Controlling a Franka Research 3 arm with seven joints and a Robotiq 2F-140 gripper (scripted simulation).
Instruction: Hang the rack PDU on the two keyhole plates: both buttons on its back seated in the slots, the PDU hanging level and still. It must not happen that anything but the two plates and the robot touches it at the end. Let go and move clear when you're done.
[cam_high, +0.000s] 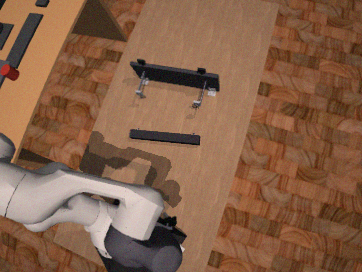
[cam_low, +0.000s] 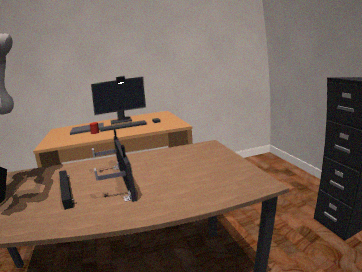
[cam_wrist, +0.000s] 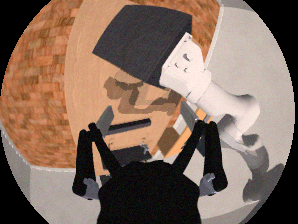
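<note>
My hand is 35 cm short of the rack PDU, 32 cm above it and 17 cm to the right of it. Round my hand: mounting panel (64 cm ahead, 26 cm below, 24 cm to the left).
</note>
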